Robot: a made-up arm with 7 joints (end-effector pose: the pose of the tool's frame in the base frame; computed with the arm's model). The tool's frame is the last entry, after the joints. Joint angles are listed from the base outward.
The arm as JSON. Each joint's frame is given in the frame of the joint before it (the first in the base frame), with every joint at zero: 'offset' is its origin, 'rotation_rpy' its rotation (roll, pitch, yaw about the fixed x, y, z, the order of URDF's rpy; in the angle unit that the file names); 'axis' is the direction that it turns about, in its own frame. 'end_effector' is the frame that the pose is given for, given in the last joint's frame.
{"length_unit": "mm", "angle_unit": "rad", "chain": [
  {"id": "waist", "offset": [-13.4, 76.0, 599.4], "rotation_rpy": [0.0, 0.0, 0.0], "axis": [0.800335, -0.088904, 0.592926]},
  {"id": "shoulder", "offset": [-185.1, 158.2, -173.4], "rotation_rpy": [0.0, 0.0, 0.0], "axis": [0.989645, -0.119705, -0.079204]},
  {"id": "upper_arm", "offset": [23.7, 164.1, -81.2], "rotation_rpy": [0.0, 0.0, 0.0], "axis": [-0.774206, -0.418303, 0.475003]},
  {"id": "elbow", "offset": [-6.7, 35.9, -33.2], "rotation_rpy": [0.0, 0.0, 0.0], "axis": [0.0, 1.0, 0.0]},
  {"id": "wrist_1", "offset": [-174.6, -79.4, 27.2], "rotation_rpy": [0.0, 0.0, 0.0], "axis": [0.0, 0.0, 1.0]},
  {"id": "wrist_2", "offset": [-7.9, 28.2, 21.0], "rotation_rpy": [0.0, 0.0, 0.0], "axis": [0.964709, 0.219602, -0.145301]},
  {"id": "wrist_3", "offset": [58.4, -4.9, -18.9], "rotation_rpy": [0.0, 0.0, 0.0], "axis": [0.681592, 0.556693, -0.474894]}
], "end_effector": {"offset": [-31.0, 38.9, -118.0], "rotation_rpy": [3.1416, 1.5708, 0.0]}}
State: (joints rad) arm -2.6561 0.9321 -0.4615 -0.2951 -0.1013 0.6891 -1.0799
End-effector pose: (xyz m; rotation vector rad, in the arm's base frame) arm -0.1171 -0.2784 0.2149 1.7240 -1.9953 0.0797
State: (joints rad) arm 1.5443 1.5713 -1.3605 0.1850 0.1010 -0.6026 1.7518
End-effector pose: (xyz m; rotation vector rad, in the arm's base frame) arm -0.1838 -0.0867 0.5677 -2.3975 1.0258 -0.2662
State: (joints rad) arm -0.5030 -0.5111 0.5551 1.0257 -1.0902 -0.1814 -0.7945
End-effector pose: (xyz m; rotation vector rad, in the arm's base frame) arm -0.2721 0.2599 0.3631 -0.0769 -1.8753 -1.0353
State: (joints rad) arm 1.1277 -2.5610 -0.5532 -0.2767 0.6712 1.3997 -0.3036
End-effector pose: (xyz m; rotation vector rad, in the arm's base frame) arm -0.3733 -0.0072 0.1794 1.6376 0.2850 -1.8491
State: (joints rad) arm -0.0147 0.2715 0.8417 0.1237 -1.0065 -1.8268 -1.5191
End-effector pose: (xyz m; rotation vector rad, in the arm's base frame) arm -0.2485 0.2825 0.5343 -0.2790 -0.9825 -0.3213
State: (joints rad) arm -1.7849 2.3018 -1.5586 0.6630 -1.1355 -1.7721 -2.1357
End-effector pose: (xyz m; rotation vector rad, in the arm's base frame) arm -0.0157 0.1565 0.2532 1.6408 0.3690 0.0308
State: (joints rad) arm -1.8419 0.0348 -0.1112 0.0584 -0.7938 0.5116 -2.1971
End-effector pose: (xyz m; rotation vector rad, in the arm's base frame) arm -0.2876 -0.0235 0.2694 -0.1553 -1.7962 -0.5046
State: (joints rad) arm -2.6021 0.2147 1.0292 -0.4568 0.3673 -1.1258 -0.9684
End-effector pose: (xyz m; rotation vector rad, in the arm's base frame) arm -0.2082 -0.1149 0.3638 -1.3787 0.2172 -0.1562
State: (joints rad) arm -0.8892 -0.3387 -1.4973 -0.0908 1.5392 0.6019 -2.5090
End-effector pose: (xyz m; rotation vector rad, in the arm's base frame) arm -0.0163 0.3445 0.1736 1.9959 -0.3314 0.2833
